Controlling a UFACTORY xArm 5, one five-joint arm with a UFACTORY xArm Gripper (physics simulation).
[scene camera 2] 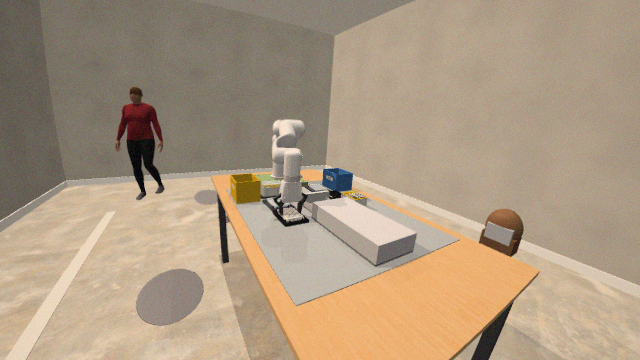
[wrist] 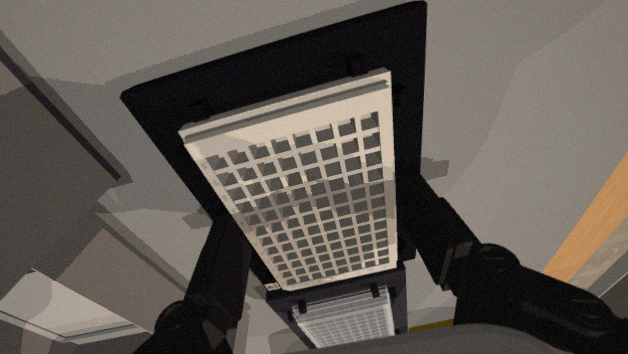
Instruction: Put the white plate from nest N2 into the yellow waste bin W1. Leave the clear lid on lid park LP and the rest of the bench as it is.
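Frame: origin at the arm's base, x ahead, y left, z up, level; centimetres.
Where they show: gripper, fingertip midpoint: [scene camera 2: 290, 213] [wrist: 320, 215]; arm's base, origin of the base link: [scene camera 2: 279, 176].
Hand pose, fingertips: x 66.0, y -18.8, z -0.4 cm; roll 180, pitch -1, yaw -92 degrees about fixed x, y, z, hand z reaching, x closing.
Things, the pixels of their top centre, and the offset from my fingertips. "spot": a spot on its surface instead. Level surfaces: height alone.
- white plate, middle of its top: [wrist: 319, 223] [scene camera 2: 290, 212] dy +0.2, dx -0.5, dz +0.1 cm
- black nest, middle of its top: [wrist: 318, 216] [scene camera 2: 290, 213] dy +0.2, dx -0.4, dz -0.4 cm
- clear gridded piece, middle of its top: [wrist: 353, 337] [scene camera 2: 278, 200] dy +0.5, dx -18.1, dz +0.1 cm
- yellow waste bin, middle of its top: [scene camera 2: 244, 177] dy -13.3, dx -36.1, dz +9.4 cm
- grey mat, its level: dz -2.6 cm
- blue bin, middle of its top: [scene camera 2: 337, 171] dy +51.3, dx -36.5, dz +9.4 cm
- yellow-rimmed rack, surface spot: [scene camera 2: 366, 200] spot: dy +41.9, dx +5.9, dz +3.2 cm
- table, its level: dz -2.9 cm
The white plate [scene camera 2: 292, 216] [wrist: 320, 118], with a grid of square wells, sits flat in a black nest [scene camera 2: 295, 223] [wrist: 280, 65]. My gripper [scene camera 2: 291, 205] [wrist: 320, 215] is open, pointing down, with one finger on each side of the plate and nothing held. How closely the fingertips stand to the plate's sides is hard to tell. A clear gridded piece [wrist: 352, 320] sits in another black holder behind it in the wrist view; I cannot tell whether it is the lid. The yellow waste bin [scene camera 2: 245, 189] stands behind and left of the gripper; its top is open. Nest labels are unreadable.
A long pale box [scene camera 2: 367, 227] lies on the grey mat [scene camera 2: 310, 275], right of the plate. A blue bin [scene camera 2: 337, 180] and a yellow-rimmed rack [scene camera 2: 366, 200] stand further back right. A person in red [scene camera 2: 140, 122] stands beyond the table [scene camera 2: 430, 300]; a brown-haired figure [scene camera 2: 504, 222] is at right.
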